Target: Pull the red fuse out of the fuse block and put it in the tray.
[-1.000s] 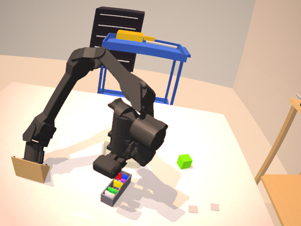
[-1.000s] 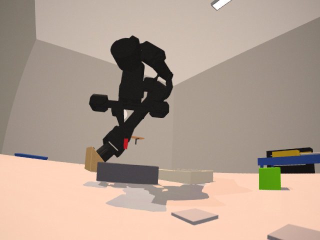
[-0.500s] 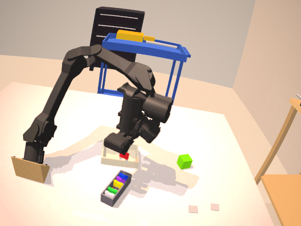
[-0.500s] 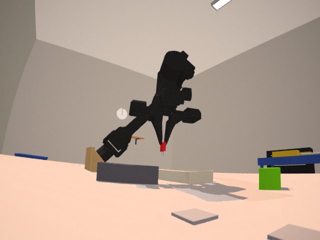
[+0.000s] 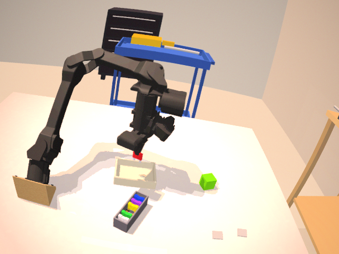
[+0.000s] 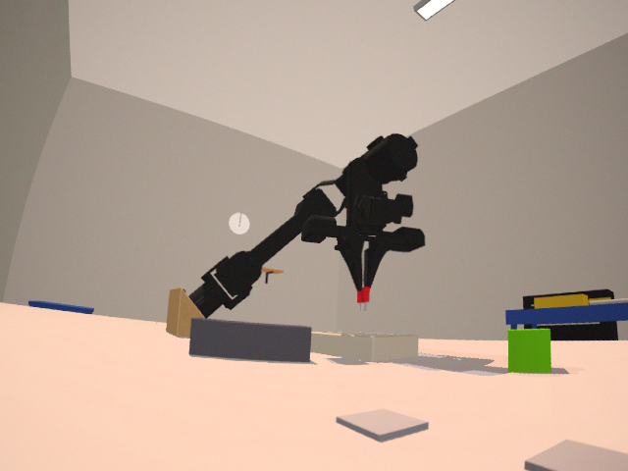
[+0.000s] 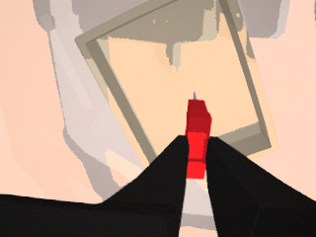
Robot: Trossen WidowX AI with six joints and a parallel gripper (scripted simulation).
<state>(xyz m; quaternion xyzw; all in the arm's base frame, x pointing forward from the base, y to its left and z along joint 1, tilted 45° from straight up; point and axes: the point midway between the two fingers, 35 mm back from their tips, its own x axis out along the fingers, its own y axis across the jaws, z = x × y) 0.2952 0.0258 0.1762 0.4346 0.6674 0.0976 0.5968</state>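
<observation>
Now: gripper tip 9 cm above the beige tray. From my gripper tip the other things lie so: red fuse: 1 cm below; purple fuse: 15 cm to the right, 7 cm below; blue fuse: 1 cm ahead, 13 cm to the right, 7 cm below.
</observation>
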